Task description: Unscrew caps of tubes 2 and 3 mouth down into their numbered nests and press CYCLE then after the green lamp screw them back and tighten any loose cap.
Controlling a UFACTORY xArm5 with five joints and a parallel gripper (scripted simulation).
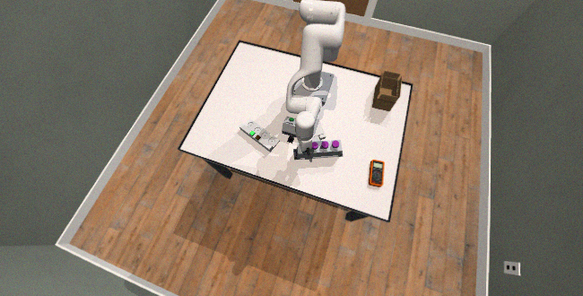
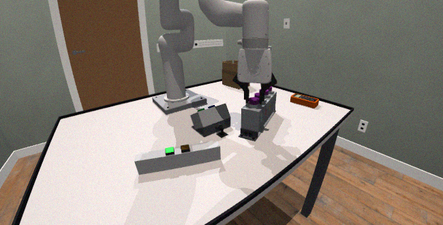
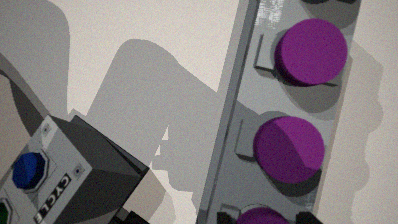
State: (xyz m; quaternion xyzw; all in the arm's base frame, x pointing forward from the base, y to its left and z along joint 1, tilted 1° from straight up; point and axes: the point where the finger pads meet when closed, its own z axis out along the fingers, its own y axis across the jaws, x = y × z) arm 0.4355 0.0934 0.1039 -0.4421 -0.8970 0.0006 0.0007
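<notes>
The green key is 140 mm behind my hand, 120 mm to the right of it and 60 mm below it. Also, from my hand: purple cap 100 mm to the left, 40 mm behind, 20 mm below; blue key 140 mm behind, 70 mm to the right, 60 mm below; grey decapping station 130 mm below, 70 mm to the left, 30 mm behind.
</notes>
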